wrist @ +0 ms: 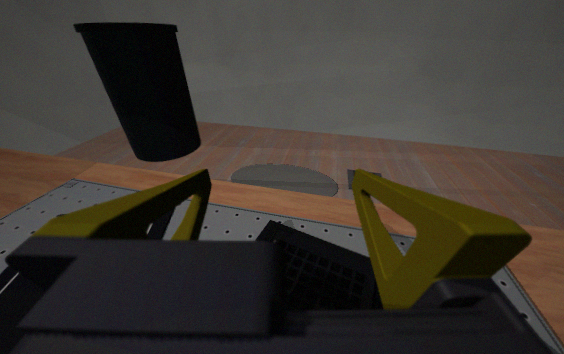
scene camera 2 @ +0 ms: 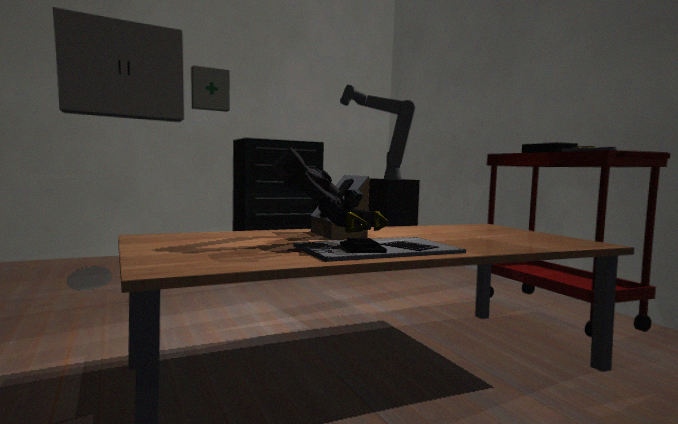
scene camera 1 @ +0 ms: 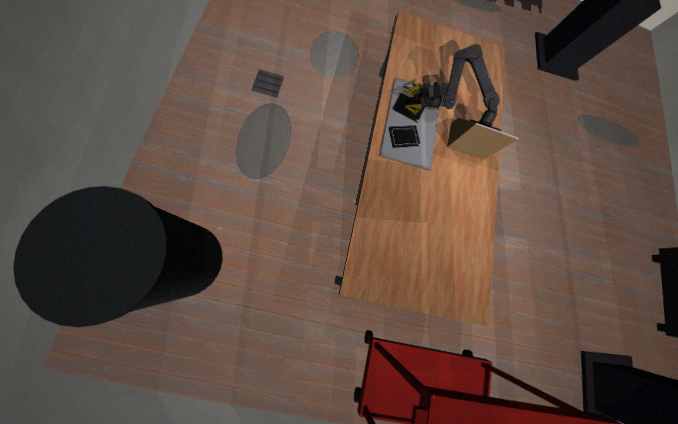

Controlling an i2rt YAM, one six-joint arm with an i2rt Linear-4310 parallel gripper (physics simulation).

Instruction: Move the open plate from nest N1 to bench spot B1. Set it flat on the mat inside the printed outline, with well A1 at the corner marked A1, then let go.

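Places are measured from the arm's base along level axes (x up, y left, z back), in metres.
Pixels of known places: gripper, fingertip midpoint: (wrist: pixel 281 177) (scene camera 2: pixel 377 223) (scene camera 1: pixel 404 98); arm's base, link origin: (scene camera 1: pixel 484 126).
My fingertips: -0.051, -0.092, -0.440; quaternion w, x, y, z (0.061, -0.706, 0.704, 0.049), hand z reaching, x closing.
Observation:
For each thing: its top centre in the pictures, then the offset to it from my fingertips, as dx, dy, dz. Level surfaces: height alone.
- dark open plate, top centre: (wrist: pixel 291 327) (scene camera 2: pixel 362 240) (scene camera 1: pixel 410 105) -0.065, -0.016, +0.060
- black mat, surface height: dx -0.089
- grey board, top centre: (scene camera 2: pixel 378 245) (scene camera 1: pixel 412 122) -0.090, +0.068, +0.091
- wooden table, surface height: dx -0.104
The dark open plate (scene camera 1: pixel 402 105) (scene camera 2: pixel 363 245) (wrist: pixel 325 275) sits low on the grey perforated board; its grid of wells shows in the wrist view. Plate and nest N1 are both dark, and I cannot tell their edges apart. My gripper (scene camera 1: pixel 413 99) (scene camera 2: pixel 369 222) (wrist: pixel 281 177) is open, its two yellow fingers wide apart and empty. It hangs above the plate, with a gap visible in scene camera 2. The black mat (scene camera 1: pixel 404 136) (scene camera 2: pixel 411 245) with a white printed outline, at spot B1, lies beside the plate. The A1 markings are too small to read.
The grey board (scene camera 1: pixel 424 156) (scene camera 2: pixel 452 250) (wrist: pixel 218 216) lies on the wooden table (scene camera 1: pixel 425 250) (scene camera 2: pixel 525 245). A beige box-like block (scene camera 1: pixel 482 140) (scene camera 2: pixel 326 226) stands by the arm's base. A red cart (scene camera 1: pixel 425 365) (scene camera 2: pixel 550 160) and a black bin (scene camera 1: pixel 90 255) (wrist: pixel 145 90) stand away from the table.

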